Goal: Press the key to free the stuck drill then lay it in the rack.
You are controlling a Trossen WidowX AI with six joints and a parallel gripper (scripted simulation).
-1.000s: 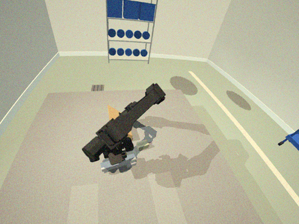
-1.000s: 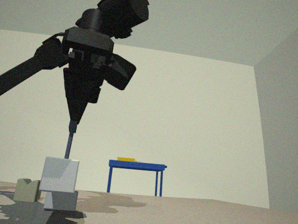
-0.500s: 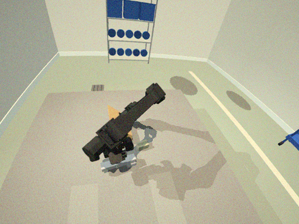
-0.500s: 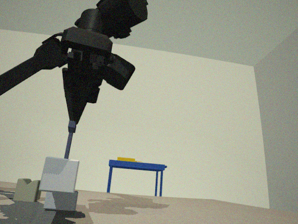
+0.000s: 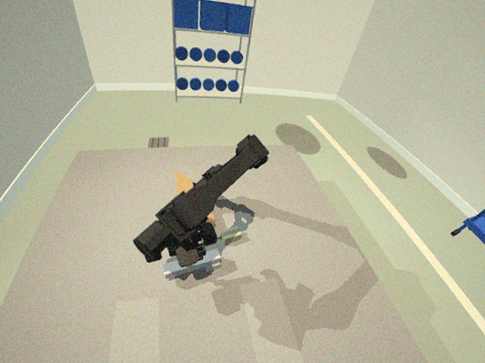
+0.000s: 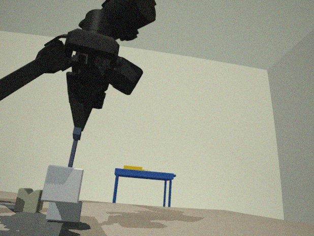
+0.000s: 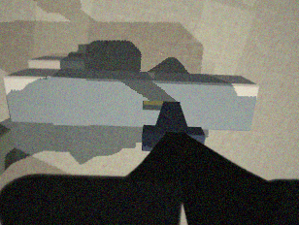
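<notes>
Right now my gripper tip is 3 cm above the drill. The rest, counted from my gripper tip: housing 3 cm to the left, 9 cm below; rack block 9 cm behind, 19 cm to the left, 11 cm below.
</notes>
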